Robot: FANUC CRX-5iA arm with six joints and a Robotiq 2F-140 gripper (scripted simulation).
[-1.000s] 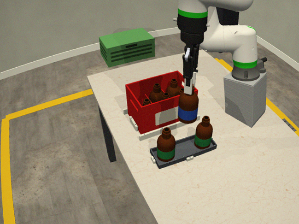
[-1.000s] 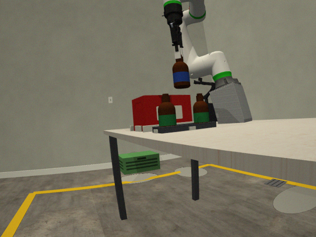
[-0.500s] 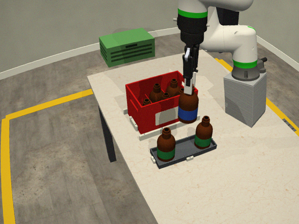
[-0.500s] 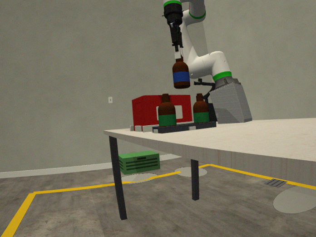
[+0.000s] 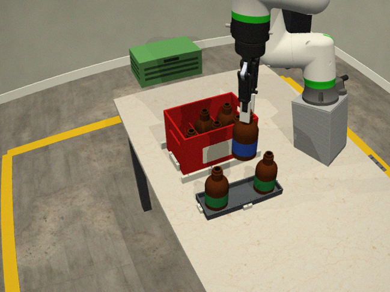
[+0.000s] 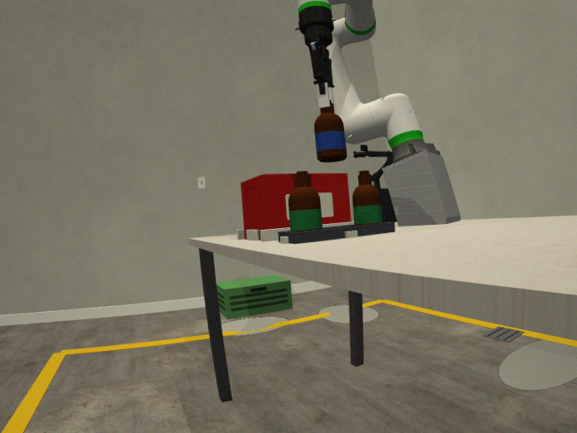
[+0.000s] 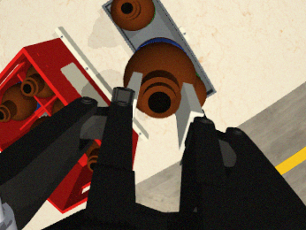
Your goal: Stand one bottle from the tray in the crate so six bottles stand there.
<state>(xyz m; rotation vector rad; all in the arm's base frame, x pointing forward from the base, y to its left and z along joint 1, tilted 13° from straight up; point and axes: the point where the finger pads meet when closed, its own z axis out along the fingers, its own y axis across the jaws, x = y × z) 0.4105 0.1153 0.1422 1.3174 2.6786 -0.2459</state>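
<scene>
Now: the glass bottle 9 cm below my hand. Also, from my hand: grey tray: 34 cm below; then red crate: 27 cm below, 24 cm to the right, 3 cm behind.
</scene>
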